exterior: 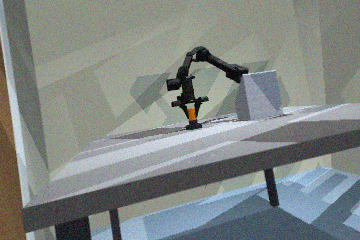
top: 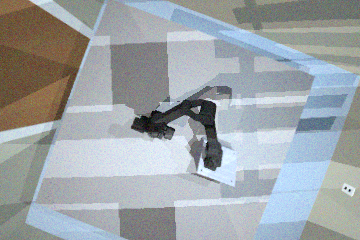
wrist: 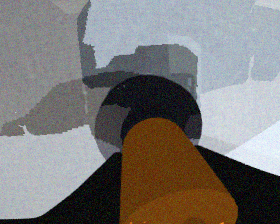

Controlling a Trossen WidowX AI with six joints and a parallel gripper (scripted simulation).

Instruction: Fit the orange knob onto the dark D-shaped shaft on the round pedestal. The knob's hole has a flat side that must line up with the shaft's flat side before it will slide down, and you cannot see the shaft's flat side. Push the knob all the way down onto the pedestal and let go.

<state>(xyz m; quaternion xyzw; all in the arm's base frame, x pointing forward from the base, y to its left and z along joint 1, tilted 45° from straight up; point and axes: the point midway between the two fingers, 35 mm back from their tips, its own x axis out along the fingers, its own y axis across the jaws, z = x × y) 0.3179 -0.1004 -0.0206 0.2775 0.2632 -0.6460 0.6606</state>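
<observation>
The orange knob lies 20 mm above my gripper tip. Round my gripper tip: dark round pedestal: 20 mm below.
</observation>
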